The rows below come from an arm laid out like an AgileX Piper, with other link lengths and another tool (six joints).
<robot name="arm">
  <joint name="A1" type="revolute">
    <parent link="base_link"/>
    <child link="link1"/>
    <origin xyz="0 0 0.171"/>
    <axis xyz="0 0 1"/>
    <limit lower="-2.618" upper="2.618"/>
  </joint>
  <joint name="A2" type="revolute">
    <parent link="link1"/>
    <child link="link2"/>
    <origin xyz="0 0 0"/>
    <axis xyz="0 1 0"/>
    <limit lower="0" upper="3.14"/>
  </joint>
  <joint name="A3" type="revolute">
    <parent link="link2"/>
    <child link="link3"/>
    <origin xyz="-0.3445 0 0.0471"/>
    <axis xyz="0 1 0"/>
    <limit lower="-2.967" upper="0"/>
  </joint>
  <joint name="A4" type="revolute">
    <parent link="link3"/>
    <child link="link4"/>
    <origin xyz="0.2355 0 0.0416"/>
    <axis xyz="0.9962 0 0.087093"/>
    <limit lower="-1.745" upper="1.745"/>
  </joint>
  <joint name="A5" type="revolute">
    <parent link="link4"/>
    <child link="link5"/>
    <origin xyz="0 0 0"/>
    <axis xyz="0 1 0"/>
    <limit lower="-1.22" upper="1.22"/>
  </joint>
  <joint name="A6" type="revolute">
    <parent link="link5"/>
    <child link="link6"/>
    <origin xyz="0.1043 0 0.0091"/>
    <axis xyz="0.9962 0 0.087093"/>
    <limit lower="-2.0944" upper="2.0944"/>
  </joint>
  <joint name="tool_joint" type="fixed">
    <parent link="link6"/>
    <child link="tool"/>
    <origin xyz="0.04 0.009 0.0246" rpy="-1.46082 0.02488 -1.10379"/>
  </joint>
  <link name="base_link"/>
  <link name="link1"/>
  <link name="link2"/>
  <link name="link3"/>
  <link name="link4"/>
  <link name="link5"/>
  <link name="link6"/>
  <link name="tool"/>
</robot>
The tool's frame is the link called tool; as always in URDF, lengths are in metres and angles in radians.
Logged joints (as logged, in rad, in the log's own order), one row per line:
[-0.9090, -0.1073, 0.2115, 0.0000, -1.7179, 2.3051]
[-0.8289, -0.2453, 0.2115, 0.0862, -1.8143, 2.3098]
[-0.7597, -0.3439, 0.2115, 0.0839, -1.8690, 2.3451]
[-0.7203, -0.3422, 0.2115, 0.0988, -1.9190, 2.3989]
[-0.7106, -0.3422, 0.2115, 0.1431, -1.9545, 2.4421]
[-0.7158, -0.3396, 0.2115, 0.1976, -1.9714, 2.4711]
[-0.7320, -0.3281, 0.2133, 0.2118, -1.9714, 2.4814]
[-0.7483, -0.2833, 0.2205, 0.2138, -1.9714, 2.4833]
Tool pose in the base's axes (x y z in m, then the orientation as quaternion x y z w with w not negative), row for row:
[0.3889, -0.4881, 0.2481, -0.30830, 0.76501, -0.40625, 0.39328]
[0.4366, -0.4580, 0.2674, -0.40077, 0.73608, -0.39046, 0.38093]
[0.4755, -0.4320, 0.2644, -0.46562, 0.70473, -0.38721, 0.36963]
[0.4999, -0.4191, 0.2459, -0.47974, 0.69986, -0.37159, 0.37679]
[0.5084, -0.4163, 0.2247, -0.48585, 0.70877, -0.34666, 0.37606]
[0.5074, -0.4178, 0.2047, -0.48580, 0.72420, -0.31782, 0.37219]
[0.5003, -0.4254, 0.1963, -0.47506, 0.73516, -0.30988, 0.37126]
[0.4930, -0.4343, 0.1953, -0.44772, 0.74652, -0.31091, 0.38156]
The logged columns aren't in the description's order. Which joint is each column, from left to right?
Columns, left to right: A1, A6, A4, A5, A3, A2.
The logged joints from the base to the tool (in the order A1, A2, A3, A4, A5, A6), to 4 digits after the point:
[-0.9090, 2.3051, -1.7179, 0.2115, 0.0000, -0.1073]
[-0.8289, 2.3098, -1.8143, 0.2115, 0.0862, -0.2453]
[-0.7597, 2.3451, -1.8690, 0.2115, 0.0839, -0.3439]
[-0.7203, 2.3989, -1.9190, 0.2115, 0.0988, -0.3422]
[-0.7106, 2.4421, -1.9545, 0.2115, 0.1431, -0.3422]
[-0.7158, 2.4711, -1.9714, 0.2115, 0.1976, -0.3396]
[-0.7320, 2.4814, -1.9714, 0.2133, 0.2118, -0.3281]
[-0.7483, 2.4833, -1.9714, 0.2205, 0.2138, -0.2833]

